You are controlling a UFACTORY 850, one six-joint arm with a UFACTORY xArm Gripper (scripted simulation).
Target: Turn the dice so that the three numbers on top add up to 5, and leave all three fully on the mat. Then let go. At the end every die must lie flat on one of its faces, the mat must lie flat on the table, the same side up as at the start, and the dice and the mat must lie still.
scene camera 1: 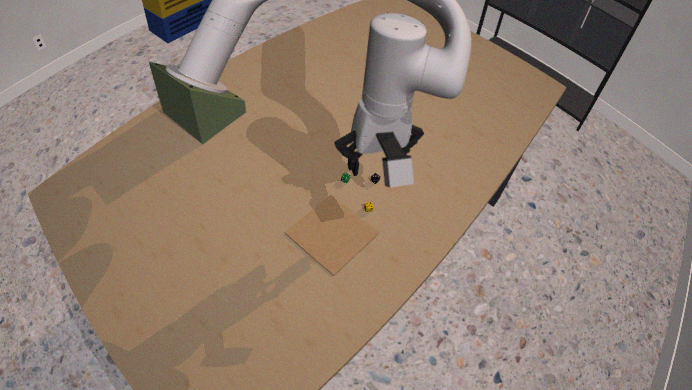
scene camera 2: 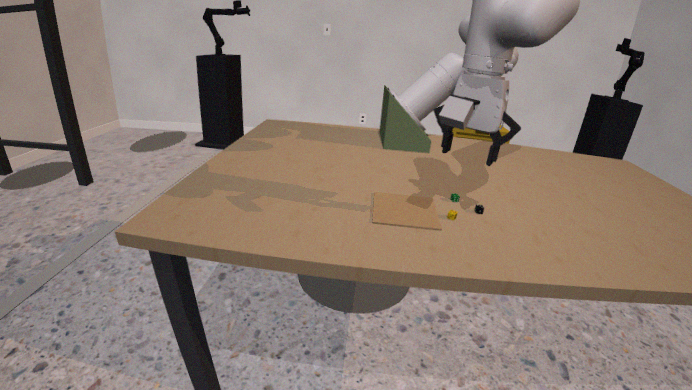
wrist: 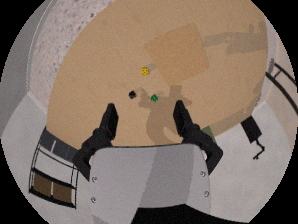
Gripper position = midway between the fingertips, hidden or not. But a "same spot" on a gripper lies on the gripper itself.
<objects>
gripper: scene camera 1; scene camera 2; wrist 145,108
thin mat: scene camera 1; scene camera 2; wrist 179,54
same spot on gripper: (scene camera 2: 514,127) = (scene camera 1: 419,133)
same spot on thin mat: (scene camera 2: 388,209) = (scene camera 1: 323,247)
</objects>
